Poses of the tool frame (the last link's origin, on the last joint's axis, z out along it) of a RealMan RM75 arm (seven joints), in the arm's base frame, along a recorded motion.
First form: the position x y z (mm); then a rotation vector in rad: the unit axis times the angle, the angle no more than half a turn.
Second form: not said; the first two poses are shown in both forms.
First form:
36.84 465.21 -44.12 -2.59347 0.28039 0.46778
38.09 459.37 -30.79 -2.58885 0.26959 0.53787
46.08 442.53 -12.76 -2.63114 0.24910 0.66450
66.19 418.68 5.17 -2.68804 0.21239 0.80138
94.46 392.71 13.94 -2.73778 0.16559 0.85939
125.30 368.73 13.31 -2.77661 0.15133 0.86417
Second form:
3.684 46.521 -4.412 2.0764 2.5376 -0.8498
3.809 45.937 -3.079 2.1540 2.5116 -0.7800
4.608 44.253 -1.276 2.3332 2.4993 -0.6196
6.619 41.868 0.517 2.5357 2.4792 -0.4482
9.446 39.271 1.394 2.6586 2.4797 -0.3622
12.530 36.873 1.331 2.7164 2.4979 -0.3163

